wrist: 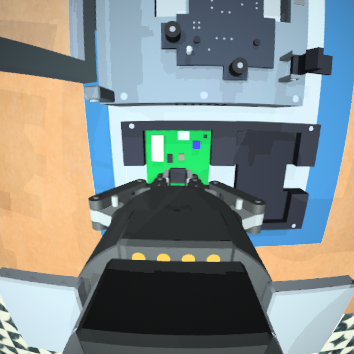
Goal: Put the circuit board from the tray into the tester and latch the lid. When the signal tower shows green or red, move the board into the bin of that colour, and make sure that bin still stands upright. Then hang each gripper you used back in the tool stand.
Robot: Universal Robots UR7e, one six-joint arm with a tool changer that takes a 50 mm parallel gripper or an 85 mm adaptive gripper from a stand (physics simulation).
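Places are measured from the arm's base along level axes (x ahead, y left, z up), in millimetres.
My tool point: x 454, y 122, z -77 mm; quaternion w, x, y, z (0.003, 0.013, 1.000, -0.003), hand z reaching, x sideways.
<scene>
Ahead of a thing's pixels: the offset from my tool point to its top centre. "*": to the spot under its first point. Level surfaces: height alone.
The green circuit board @(dx +1, dy +0, dz -184 mm) [195,162] lies in the left pocket of the dark tray @(* dx -50, dy -39, dz -183 mm) [224,145], with white, blue and dark parts on its face. My gripper [178,177] is over the near part of the board, its fingers closed on both sides of the board's raised black block. The gripper body hides the board's near edge. The tester @(* dx +27, dy -108, dz -151 mm) [145,70] stands beyond the tray at the top of the view, with a dark nest @(* dx -38, dy -125, dz -142 mm) [225,47] that has two round black knobs. The signal tower, the bins and the tool stand do not show.
A dark bar @(* dx +68, dy -99, dz -74 mm) [45,62] runs in from the left edge to the tester's left side. A black latch-like block @(dx -103, dy -112, dz -106 mm) [317,61] sticks out at the tester's right. The tray's right pocket @(* dx -98, dy -3, dz -193 mm) [260,175] holds no board. A blue base [312,220] lies under the tray on the wooden table @(dz -211 mm) [45,175].
</scene>
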